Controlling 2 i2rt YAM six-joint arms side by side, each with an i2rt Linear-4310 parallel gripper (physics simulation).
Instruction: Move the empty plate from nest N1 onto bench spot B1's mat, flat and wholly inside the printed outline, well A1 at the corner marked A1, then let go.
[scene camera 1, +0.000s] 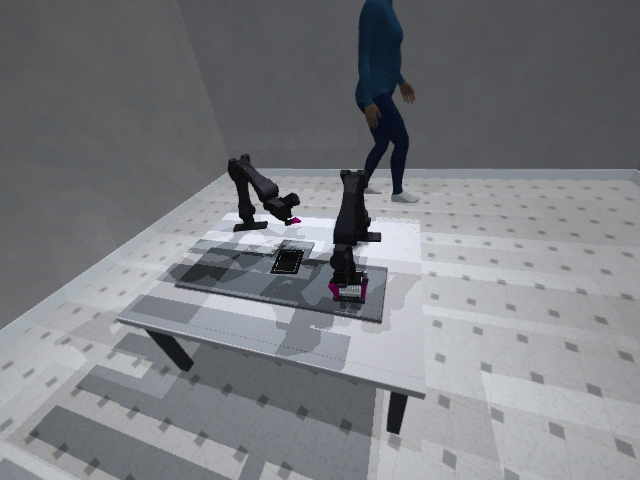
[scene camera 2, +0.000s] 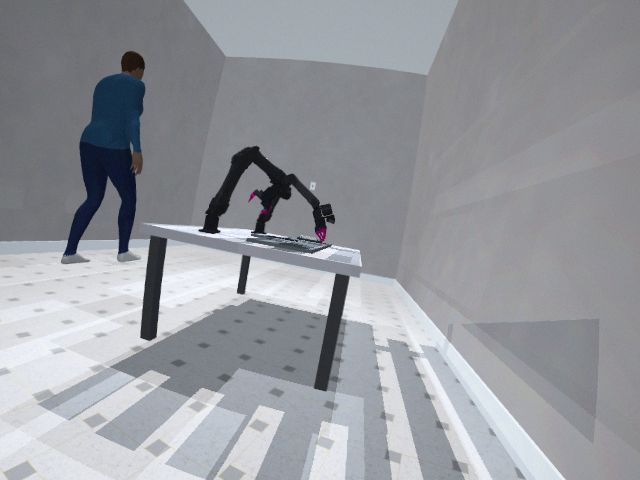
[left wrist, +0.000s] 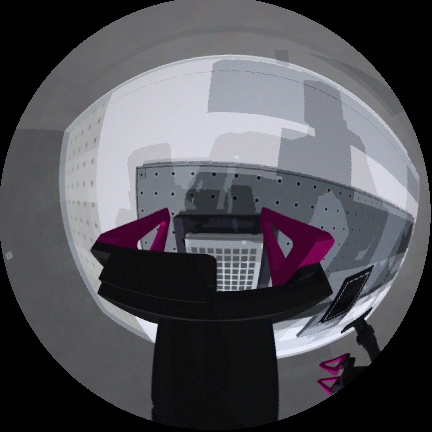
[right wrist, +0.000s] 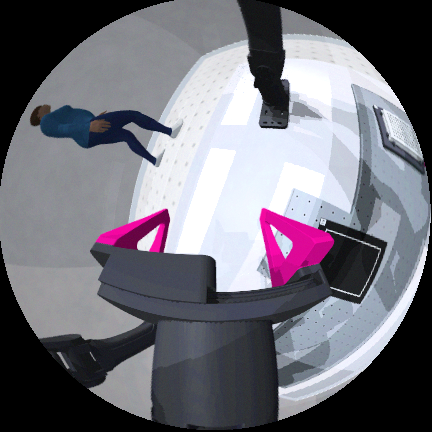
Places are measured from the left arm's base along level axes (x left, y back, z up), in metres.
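Pixels of known places: left gripper, fingertip midpoint: (scene camera 1: 350, 300) (scene camera 2: 323, 240) (left wrist: 214, 212); right gripper, fingertip midpoint: (scene camera 1: 299, 213) (scene camera 2: 254, 207) (right wrist: 214, 213); left arm's base, origin of the base link: (scene camera 1: 361, 237) (scene camera 2: 259, 233) (right wrist: 275, 100); right arm's base, origin of the base link: (scene camera 1: 250, 226) (scene camera 2: 210, 231) (left wrist: 356, 319).
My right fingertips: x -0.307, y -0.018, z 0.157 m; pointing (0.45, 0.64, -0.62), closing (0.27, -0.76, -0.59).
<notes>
Ahead of a thing's pixels: the offset from my right fingertips to its top centre. Level surfaces: height alone.
The white gridded plate @(dx +0.283, dy -0.335, dz -0.118 m) (scene camera 1: 349, 290) (left wrist: 239, 260) (right wrist: 404, 131) sits in the dark frame of nest N1 @(dx +0.282, dy -0.335, dz -0.122 m) (left wrist: 220, 221) (right wrist: 387, 137), near the right end of the grey board in scene camera 1. My left gripper (scene camera 1: 350, 293) (scene camera 2: 321, 239) (left wrist: 214, 212) is open, its magenta fingers low on either side of the plate. The gap between fingers and plate is hard to judge. The black mat of B1 @(dx -0.027, dy -0.201, dz -0.142 m) (scene camera 1: 280, 268) (left wrist: 347, 295) (right wrist: 352, 265), with its white outline, lies bare toward the board's middle. My right gripper (scene camera 2: 257, 203) (right wrist: 214, 213) is open and raised, away from plate and mat.
The grey perforated board @(dz -0.144 m) (scene camera 1: 232, 279) (left wrist: 310, 200) (right wrist: 370, 200) lies on the white table (scene camera 1: 382, 356) (scene camera 2: 186, 235). A smaller light perforated panel @(dz -0.144 m) (scene camera 1: 308, 248) (right wrist: 305, 200) reaches out beside the mat. A person (scene camera 1: 381, 62) (scene camera 2: 111, 118) (right wrist: 70, 122) stands on the floor beyond the arms' bases.
</notes>
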